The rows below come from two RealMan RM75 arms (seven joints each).
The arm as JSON. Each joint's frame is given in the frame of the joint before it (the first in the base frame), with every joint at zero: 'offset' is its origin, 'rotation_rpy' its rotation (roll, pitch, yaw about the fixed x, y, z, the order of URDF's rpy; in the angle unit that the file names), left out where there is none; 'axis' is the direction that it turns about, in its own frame. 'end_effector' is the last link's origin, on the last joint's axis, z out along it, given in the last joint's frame.
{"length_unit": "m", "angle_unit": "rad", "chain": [
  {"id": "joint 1", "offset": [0.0, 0.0, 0.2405], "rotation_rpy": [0.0, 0.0, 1.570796], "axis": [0.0, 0.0, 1.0]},
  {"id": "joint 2", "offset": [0.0, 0.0, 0.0], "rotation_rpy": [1.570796, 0.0, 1.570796], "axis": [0.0, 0.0, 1.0]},
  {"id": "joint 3", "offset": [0.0, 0.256, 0.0], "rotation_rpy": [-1.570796, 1.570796, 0.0], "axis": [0.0, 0.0, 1.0]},
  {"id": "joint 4", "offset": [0.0, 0.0, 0.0], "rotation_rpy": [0.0, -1.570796, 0.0], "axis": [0.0, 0.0, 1.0]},
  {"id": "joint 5", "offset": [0.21, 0.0, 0.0], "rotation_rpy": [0.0, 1.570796, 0.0], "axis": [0.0, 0.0, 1.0]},
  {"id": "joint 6", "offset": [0.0, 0.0, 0.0], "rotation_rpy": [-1.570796, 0.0, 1.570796], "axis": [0.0, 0.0, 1.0]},
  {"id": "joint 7", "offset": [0.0, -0.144, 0.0], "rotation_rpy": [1.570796, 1.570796, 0.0], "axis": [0.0, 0.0, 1.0]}
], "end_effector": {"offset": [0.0, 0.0, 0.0], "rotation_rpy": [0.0, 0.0, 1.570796]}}
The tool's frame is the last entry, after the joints.
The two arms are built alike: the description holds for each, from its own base.
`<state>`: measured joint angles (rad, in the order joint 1, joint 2, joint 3, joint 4, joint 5, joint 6, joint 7); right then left.
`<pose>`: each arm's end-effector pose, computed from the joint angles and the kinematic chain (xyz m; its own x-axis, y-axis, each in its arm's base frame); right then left.
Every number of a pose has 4 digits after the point.
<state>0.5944 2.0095 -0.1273 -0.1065 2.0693 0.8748 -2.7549 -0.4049 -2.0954 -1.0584 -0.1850 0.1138 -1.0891 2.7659</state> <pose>0.3785 0.3851 0.0713 0.6349 -0.0615 -0.7702 -0.7548 0.1631 -0.6353 -0.2986 0.2867 -0.0977 0.8242 0.1092 0.5556 0.4612 -0.6987 -0.5469</pose>
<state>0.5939 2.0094 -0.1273 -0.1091 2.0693 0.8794 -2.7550 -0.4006 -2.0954 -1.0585 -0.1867 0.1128 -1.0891 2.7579</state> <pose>0.3782 0.3851 0.0725 0.6373 -0.0563 -0.7686 -0.7537 0.1626 -0.6368 -0.2994 0.2857 -0.0976 0.8192 0.1172 0.5614 0.4712 -0.6955 -0.5424</pose>
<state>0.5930 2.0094 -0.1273 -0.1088 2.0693 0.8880 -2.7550 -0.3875 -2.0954 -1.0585 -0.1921 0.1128 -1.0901 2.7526</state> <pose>0.3775 0.3849 0.0730 0.6383 -0.0491 -0.7682 -0.7542 0.1600 -0.6369 -0.3014 0.2824 -0.0977 0.8134 0.1269 0.5677 0.4835 -0.6902 -0.5384</pose>
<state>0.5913 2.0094 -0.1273 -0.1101 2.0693 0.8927 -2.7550 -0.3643 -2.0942 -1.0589 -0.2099 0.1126 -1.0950 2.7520</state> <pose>0.3776 0.3844 0.0737 0.6397 -0.0452 -0.7673 -0.7535 0.1599 -0.6377 -0.3027 0.2776 -0.0971 0.8046 0.1294 0.5796 0.4957 -0.6839 -0.5354</pose>
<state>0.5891 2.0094 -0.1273 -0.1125 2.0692 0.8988 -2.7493 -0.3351 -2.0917 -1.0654 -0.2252 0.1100 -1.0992 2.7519</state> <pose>0.3777 0.3838 0.0748 0.6377 -0.0389 -0.7693 -0.7560 0.1602 -0.6347 -0.3070 0.2718 -0.0950 0.7944 0.1377 0.5916 0.5157 -0.6675 -0.5371</pose>
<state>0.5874 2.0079 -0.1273 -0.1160 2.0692 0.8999 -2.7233 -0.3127 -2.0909 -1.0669 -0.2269 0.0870 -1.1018 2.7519</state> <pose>0.3784 0.3835 0.0767 0.6211 -0.0323 -0.7831 -0.7697 0.1635 -0.6172 -0.3131 0.2673 -0.0923 0.7821 0.1530 0.6041 0.5442 -0.6400 -0.5425</pose>
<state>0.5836 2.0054 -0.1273 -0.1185 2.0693 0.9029 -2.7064 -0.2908 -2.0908 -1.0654 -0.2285 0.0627 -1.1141 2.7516</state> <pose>0.3799 0.3824 0.0790 0.6115 -0.0267 -0.7908 -0.7772 0.1673 -0.6066 -0.3175 0.2623 -0.0895 0.7666 0.1610 0.6216 0.5702 -0.6158 -0.5437</pose>
